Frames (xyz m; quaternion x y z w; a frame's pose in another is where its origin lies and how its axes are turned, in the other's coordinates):
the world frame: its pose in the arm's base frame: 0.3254 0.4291 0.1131 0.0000 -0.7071 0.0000 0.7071
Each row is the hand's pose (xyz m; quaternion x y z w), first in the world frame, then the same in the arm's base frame.
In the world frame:
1: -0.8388 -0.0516 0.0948 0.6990 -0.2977 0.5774 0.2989
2: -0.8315 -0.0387 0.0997 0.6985 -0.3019 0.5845 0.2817
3: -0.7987 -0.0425 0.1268 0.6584 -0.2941 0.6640 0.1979
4: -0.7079 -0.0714 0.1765 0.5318 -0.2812 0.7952 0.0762
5: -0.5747 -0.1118 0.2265 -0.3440 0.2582 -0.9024 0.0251
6: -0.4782 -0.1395 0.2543 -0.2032 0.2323 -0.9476 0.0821
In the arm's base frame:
1: 0.2306 0.3775 -0.7257 0.0860 -0.4219 0.9026 0.0008
2: 0.2257 0.3904 -0.7184 -0.0806 0.4127 -0.9072 0.0143
3: 0.1986 0.3866 -0.6856 0.0040 0.3479 -0.9351 0.0680
4: 0.1489 0.3577 -0.5948 0.1862 0.2527 -0.9383 0.1450
5: 0.0989 0.3173 -0.4616 0.3949 0.1648 -0.8814 0.2003
6: 0.0711 0.2896 -0.3651 0.5264 0.1062 -0.8138 0.2223

